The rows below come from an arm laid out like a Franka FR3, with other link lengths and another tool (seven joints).
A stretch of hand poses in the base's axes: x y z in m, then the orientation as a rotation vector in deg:
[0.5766, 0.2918, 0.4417, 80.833, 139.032, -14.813]
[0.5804, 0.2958, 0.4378, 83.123, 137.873, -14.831]
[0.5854, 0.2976, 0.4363, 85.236, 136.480, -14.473]
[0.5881, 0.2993, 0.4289, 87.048, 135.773, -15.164]
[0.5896, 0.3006, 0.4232, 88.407, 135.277, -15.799]
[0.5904, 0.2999, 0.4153, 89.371, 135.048, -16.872]
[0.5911, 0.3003, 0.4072, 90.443, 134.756, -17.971]
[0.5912, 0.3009, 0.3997, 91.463, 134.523, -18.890]
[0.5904, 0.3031, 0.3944, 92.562, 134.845, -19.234]
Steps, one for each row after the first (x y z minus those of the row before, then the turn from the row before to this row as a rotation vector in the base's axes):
[0.0038, 0.0040, -0.0039, 0.249, -0.139, -1.778]
[0.0050, 0.0018, -0.0015, 0.306, -0.503, -1.691]
[0.0027, 0.0017, -0.0074, -0.040, 0.385, -1.425]
[0.0015, 0.0013, -0.0057, -0.068, 0.378, -1.069]
[0.0008, -0.0007, -0.0079, -0.311, 0.644, -0.791]
[0.0007, 0.0004, -0.0081, -0.306, 0.655, -0.878]
[0.0001, 0.0006, -0.0075, -0.196, 0.604, -0.805]
[-0.0008, 0.0022, -0.0053, 0.403, 0.758, -0.623]

